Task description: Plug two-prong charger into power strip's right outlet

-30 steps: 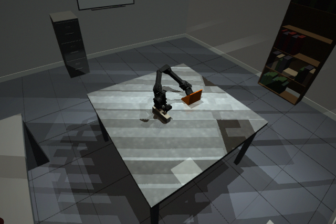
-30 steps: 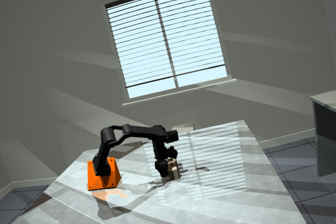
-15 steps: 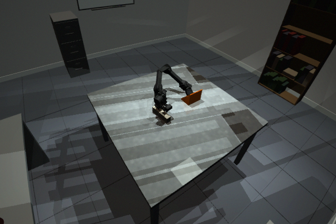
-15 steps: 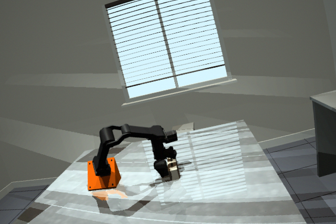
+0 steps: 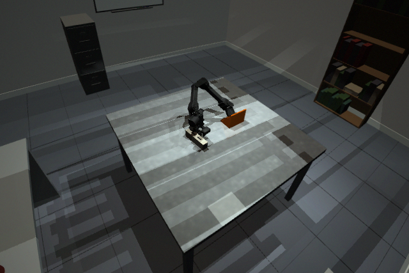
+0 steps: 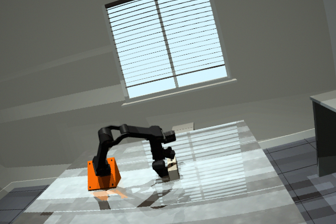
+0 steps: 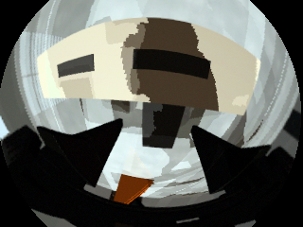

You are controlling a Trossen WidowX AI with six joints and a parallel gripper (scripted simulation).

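Right now the dark two-prong charger is 30 mm ahead of my gripper tip and 10 mm above it.
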